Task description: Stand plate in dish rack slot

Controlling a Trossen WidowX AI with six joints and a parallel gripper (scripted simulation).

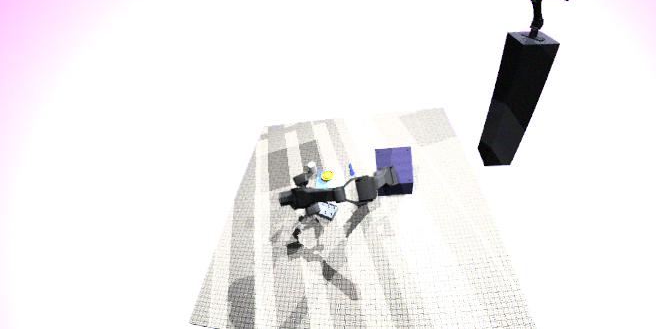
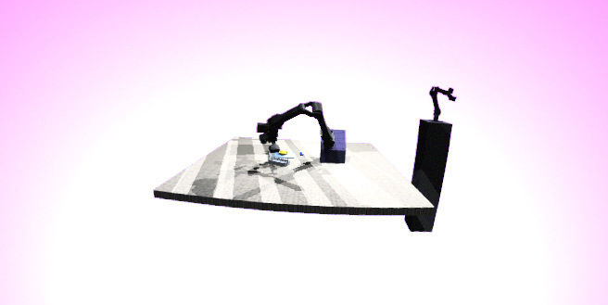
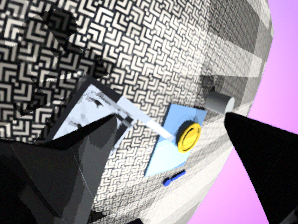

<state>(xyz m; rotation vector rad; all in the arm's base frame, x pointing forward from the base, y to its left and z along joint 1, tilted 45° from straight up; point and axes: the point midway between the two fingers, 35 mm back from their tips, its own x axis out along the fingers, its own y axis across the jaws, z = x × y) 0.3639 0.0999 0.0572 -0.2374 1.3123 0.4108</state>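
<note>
Right now my gripper tip is 18 cm to the left of the yellow plate, 8 cm above it and 5 cm past it. From my gripper tip the other things lie so: light blue mat (17 cm to the right, 9 cm below, 7 cm behind); grey dish rack (7 cm below, 7 cm behind, 3 cm to the left); blue spoon (22 cm to the right, 18 cm behind, 9 cm below).
</note>
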